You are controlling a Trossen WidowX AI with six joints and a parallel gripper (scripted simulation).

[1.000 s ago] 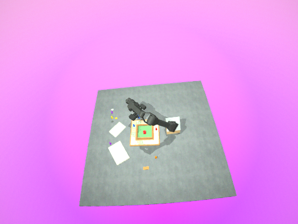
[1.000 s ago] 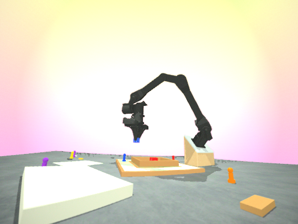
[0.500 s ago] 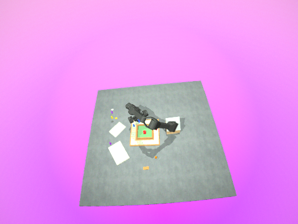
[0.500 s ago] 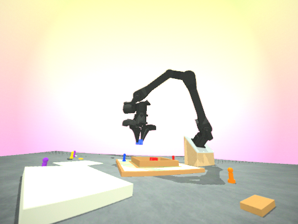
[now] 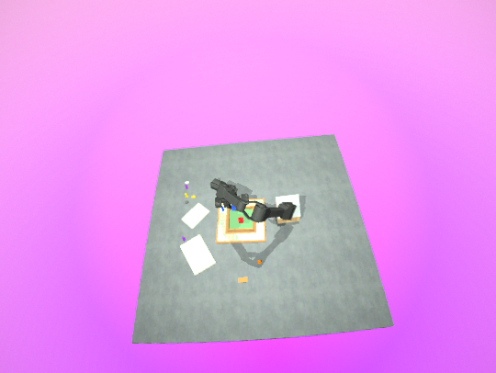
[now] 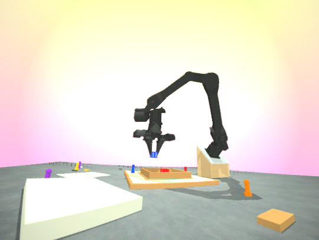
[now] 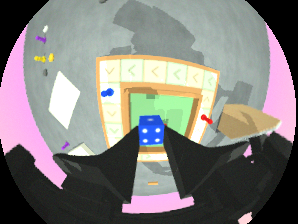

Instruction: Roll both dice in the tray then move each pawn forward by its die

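Right now the red pawn is 150 mm behind my gripper tip, 60 mm below it and 20 mm to the left of it. Also, from my gripper tip: orange pawn (300 mm to the left, 140 mm behind, 70 mm below); blue pawn (80 mm ahead, 60 mm below, 30 mm to the right).
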